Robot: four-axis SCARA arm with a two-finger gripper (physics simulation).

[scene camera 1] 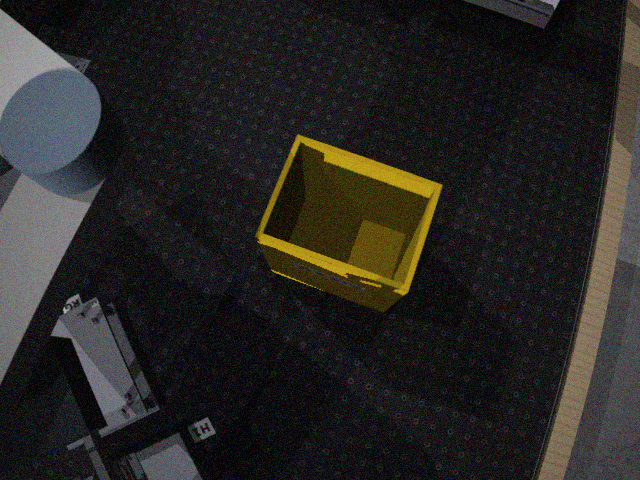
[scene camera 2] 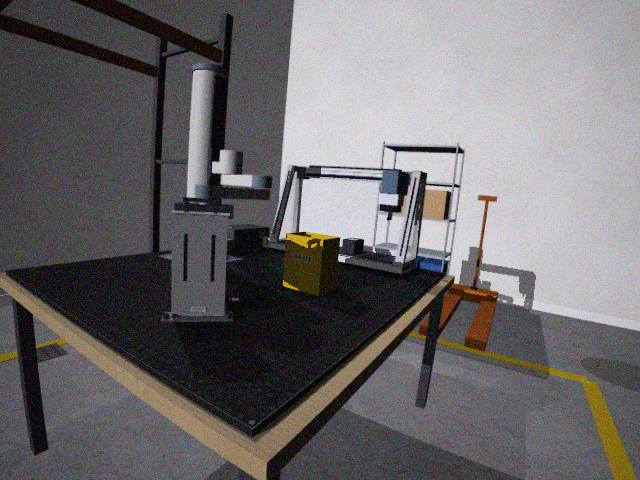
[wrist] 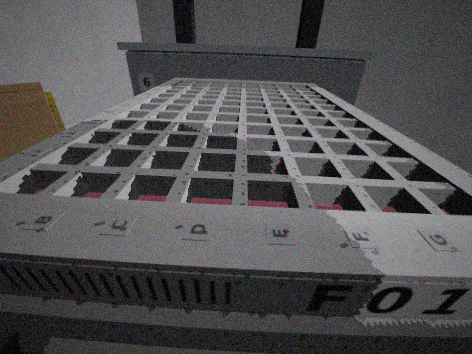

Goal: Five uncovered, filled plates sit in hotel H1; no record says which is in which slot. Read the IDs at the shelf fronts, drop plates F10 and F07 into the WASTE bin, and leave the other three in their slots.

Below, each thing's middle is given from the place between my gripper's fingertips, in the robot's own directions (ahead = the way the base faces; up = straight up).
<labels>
I see my gripper 4 cm short of the hotel H1 [scene camera 2: 198, 291], 4 cm to the left of it and 10 cm above it. Round my hand: grey RG stand [scene camera 1: 108, 374] 15 cm behind, 14 cm to the left, 18 cm below.
</labels>
